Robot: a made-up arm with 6 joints.
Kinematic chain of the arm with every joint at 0, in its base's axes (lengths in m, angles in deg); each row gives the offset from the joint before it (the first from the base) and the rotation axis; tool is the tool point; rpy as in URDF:
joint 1: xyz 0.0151 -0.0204 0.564 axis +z
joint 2: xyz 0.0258 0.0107 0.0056 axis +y
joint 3: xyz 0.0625 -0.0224 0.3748 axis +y
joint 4: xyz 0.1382 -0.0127 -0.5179 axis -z
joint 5: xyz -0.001 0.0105 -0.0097 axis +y
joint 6: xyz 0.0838 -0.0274 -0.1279 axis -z
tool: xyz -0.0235 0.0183 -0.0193 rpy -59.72 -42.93 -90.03
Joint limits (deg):
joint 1: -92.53..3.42
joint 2: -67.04..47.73
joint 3: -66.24..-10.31
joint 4: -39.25..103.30
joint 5: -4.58..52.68
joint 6: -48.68..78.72
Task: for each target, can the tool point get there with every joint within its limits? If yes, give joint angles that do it. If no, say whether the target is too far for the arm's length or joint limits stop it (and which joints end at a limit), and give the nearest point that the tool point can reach.
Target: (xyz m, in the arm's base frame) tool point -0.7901 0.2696 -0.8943
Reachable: no: too far | nearest point -0.1090 -0.1259 0.1226 | short by 1.286 m
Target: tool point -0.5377 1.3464 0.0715
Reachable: no: too far | nearest point 0.0481 0.0425 0.1802 | short by 1.434 m
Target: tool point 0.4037 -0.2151 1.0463
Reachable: yes | joints -19.42 -49.79 -49.17 -16.11 42.72 -31.45
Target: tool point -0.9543 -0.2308 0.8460
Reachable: no: joint limits stop it (at a limit: joint 1, joint 2, joint 5, joint 6) | nearest point -0.1339 -0.3934 0.8627 | short by 0.837 m
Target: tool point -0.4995 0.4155 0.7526
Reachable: no: joint limits stop it (at a limit: joint 1, joint 2, joint 3, joint 5, joint 6) | nearest point -0.0595 -0.0137 0.2109 | short by 0.819 m
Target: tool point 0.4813 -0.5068 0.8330
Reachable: yes | joints -42.98 -18.75 -47.53 32.52 15.62 61.56
